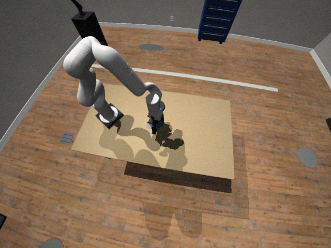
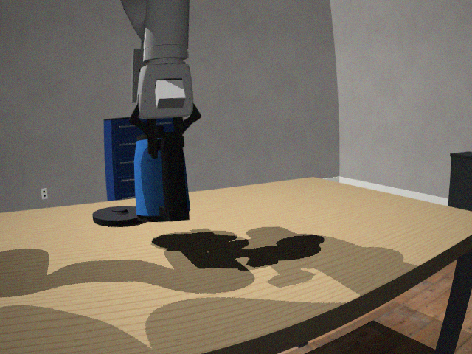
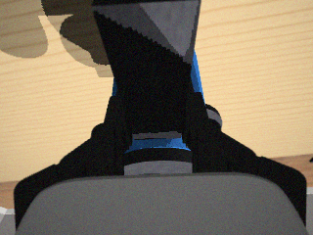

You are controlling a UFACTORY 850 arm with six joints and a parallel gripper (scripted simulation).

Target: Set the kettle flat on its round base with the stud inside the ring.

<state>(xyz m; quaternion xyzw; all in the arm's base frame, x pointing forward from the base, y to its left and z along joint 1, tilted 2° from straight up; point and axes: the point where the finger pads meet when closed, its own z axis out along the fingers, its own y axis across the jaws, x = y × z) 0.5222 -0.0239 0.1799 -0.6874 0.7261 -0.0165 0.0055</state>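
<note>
Now: hand 20 mm to the right of the blue kettle and 50 mm above it. Round my hand: round kettle base: 60 mm behind, 260 mm to the left, 180 mm below.
</note>
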